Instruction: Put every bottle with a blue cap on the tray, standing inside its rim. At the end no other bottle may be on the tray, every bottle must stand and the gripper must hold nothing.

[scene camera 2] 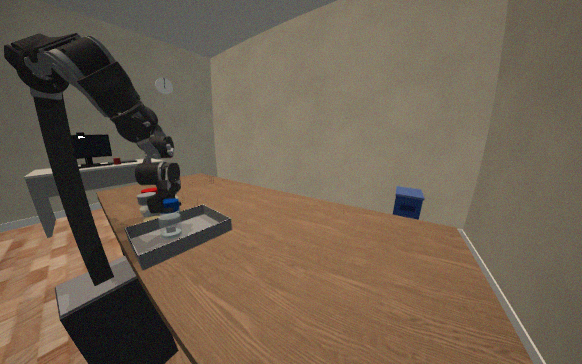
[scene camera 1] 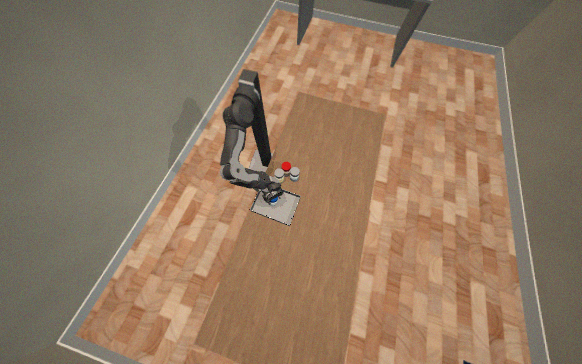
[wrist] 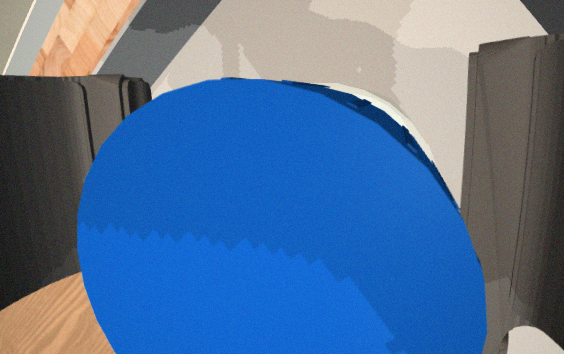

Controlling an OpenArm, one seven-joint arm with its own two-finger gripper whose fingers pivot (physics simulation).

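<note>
A bottle with a blue cap [scene camera 1: 273, 200] [scene camera 2: 171, 205] [wrist: 275, 200] stands about upright inside the rim of the grey tray [scene camera 1: 288, 218] [scene camera 2: 187, 244] [wrist: 165, 42], near its arm-side part. Its base appears to be at the tray floor. My gripper [scene camera 1: 272, 197] [scene camera 2: 164, 204] [wrist: 294, 218] is shut on this bottle, with one finger on each side of the cap in the wrist view. A bottle with a red cap [scene camera 1: 286, 166] [scene camera 2: 149, 190] and two bottles with grey-white caps [scene camera 1: 279, 173] [scene camera 1: 295, 171] stand behind the tray. In scene camera 2 they are partly hidden.
The tray lies on the long brown table [scene camera 1: 320, 260] [scene camera 2: 350, 280], near its arm-side edge. The arm's dark post [scene camera 1: 260, 125] [scene camera 2: 75, 190] rises beside that edge. The three other bottles stand close together, just beyond the tray's rim. A blue box [scene camera 2: 408, 204] is beyond the table.
</note>
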